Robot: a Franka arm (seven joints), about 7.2 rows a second.
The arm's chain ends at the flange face. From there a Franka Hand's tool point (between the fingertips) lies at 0.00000 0.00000 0.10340 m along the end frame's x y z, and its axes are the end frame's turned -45 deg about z.
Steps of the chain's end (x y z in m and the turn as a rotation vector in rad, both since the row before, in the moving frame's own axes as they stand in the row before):
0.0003, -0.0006, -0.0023, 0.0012, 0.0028, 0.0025
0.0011, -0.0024, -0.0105, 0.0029, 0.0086, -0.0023
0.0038, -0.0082, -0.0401, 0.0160, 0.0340, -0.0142
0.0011, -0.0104, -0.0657, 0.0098, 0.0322, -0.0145
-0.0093, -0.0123, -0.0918, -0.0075, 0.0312, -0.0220
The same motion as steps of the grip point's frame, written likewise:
0.0009, -0.0001, -0.0023, -0.0011, 0.0028, 0.0025
0.0033, -0.0005, -0.0105, -0.0040, 0.0081, -0.0023
0.0121, -0.0018, -0.0402, -0.0127, 0.0354, -0.0142
0.0112, -0.0050, -0.0658, -0.0158, 0.0297, -0.0145
0.0039, -0.0125, -0.0919, -0.0274, 0.0168, -0.0220

